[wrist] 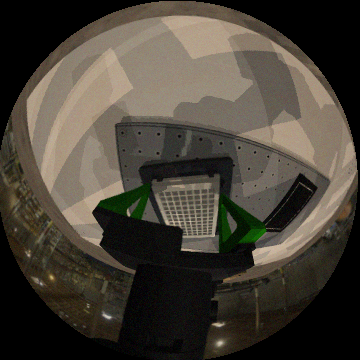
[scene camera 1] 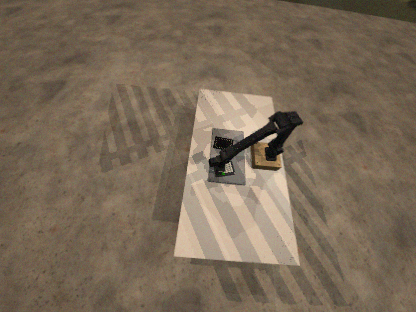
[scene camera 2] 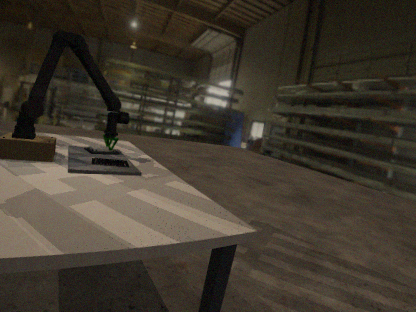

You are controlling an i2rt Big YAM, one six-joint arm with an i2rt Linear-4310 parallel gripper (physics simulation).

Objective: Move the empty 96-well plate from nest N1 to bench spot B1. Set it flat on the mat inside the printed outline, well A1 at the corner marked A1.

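Places are measured from the arm's base along level axes (x ahead, y left, z up), in centimetres.
Pixels of known places: gripper, fingertip midpoint: point(wrist: 184, 191) point(scene camera 1: 219, 169) point(scene camera 2: 109, 148); arm's base, origin of the base link: point(scene camera 1: 270, 154) point(scene camera 2: 24, 137).
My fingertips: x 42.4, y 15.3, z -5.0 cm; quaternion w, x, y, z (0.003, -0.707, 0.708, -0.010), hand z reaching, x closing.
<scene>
For each thing: its top centre in the pictures, then the offset to it from my fingertips. "spot": a spot on its surface instead. Level surfaces: height alone.
- white 96-well plate, middle of its top: point(wrist: 189, 217) point(scene camera 2: 102, 147) point(scene camera 1: 224, 167) dx -4.3, dy -1.3, dz +0.8 cm
- dark nest N1, middle of its top: point(wrist: 189, 215) point(scene camera 2: 102, 148) dx -4.3, dy -1.4, dz +0.3 cm
- bench spot B1, surface spot: point(wrist: 291, 204) point(scene camera 2: 113, 161) point(scene camera 1: 221, 144) spot: dx -1.8, dy -24.6, dz -1.7 cm
- table, its level: dz -3.2 cm
The white 96-well plate point(wrist: 192, 207) point(scene camera 1: 228, 168) sits in the dark nest N1 point(wrist: 187, 165) on the grey base board. My gripper point(wrist: 184, 191) point(scene camera 2: 111, 148) is open and empty, its green fingers above the plate, one on each long side of it. In the wrist view the near end of the plate is partly hidden by the gripper body. The black mat of bench spot B1 point(wrist: 291, 204) point(scene camera 1: 223, 142) point(scene camera 2: 110, 162) with its white printed outline lies at the other end of the board. The A1 marks are too small to read.
The grey base board point(scene camera 1: 238, 138) point(wrist: 170, 145) point(scene camera 2: 80, 167) with rows of holes lies on the table point(scene camera 1: 235, 240) point(scene camera 2: 165, 220). The arm's base stands on a wooden block point(scene camera 1: 260, 164) point(scene camera 2: 30, 148) beside the board. Shadow stripes cross the table.
</scene>
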